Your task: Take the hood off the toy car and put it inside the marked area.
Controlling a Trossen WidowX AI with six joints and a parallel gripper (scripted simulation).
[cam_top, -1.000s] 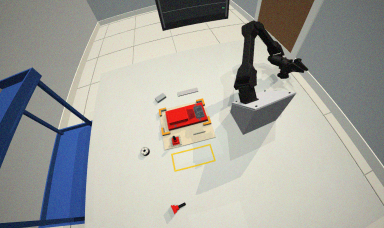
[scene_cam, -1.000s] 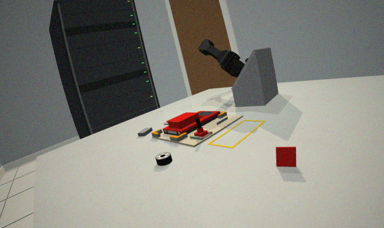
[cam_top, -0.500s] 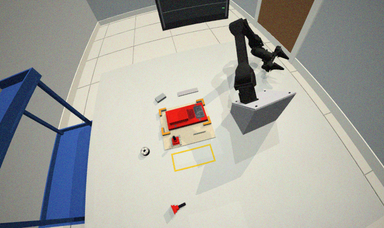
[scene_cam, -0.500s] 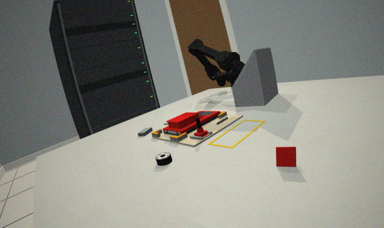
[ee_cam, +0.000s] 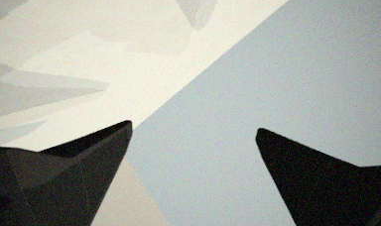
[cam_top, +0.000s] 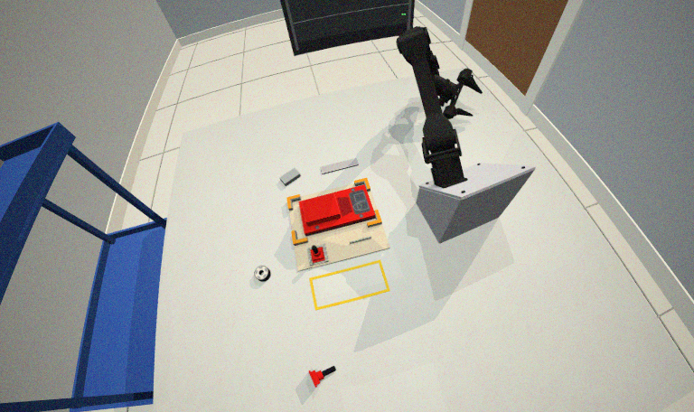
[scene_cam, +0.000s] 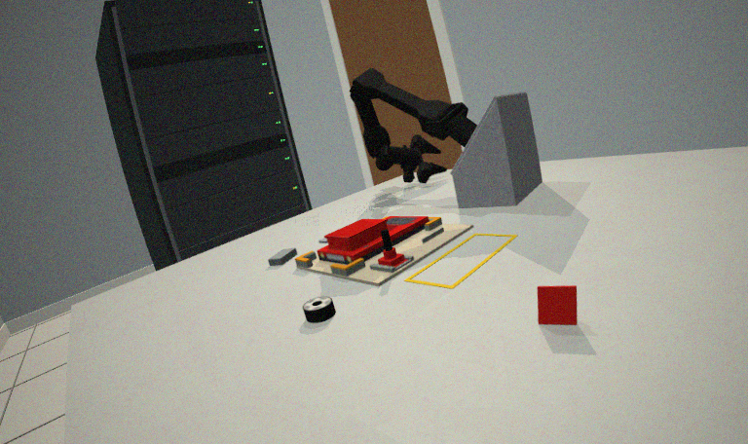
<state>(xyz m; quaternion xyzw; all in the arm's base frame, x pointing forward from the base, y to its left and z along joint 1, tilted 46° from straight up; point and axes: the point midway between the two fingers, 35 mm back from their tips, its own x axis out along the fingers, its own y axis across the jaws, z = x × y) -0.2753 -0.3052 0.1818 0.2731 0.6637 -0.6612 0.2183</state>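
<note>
The red hood lies 630 mm ahead of my gripper tip, 240 mm to the left of it and 20 mm below it. The rest, counted from my gripper tip: black wheel: 830 mm ahead, 360 mm to the left, 50 mm below.
</note>
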